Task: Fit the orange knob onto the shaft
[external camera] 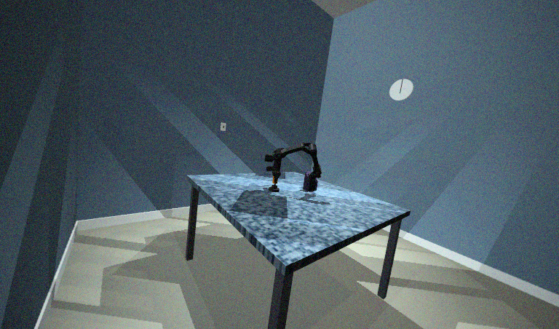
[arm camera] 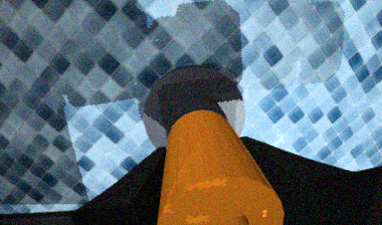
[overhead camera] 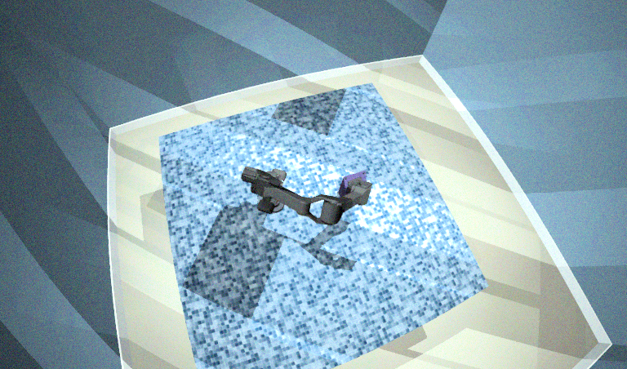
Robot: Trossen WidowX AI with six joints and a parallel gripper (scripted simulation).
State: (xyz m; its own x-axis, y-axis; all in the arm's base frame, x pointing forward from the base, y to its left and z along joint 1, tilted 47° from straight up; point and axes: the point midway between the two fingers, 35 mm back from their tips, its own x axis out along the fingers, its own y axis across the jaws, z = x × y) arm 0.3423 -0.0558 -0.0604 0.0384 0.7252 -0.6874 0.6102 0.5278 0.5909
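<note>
Right now the orange knob is 20 mm above my gripper tip. Round my gripper tip: pedestal: 40 mm below.
</note>
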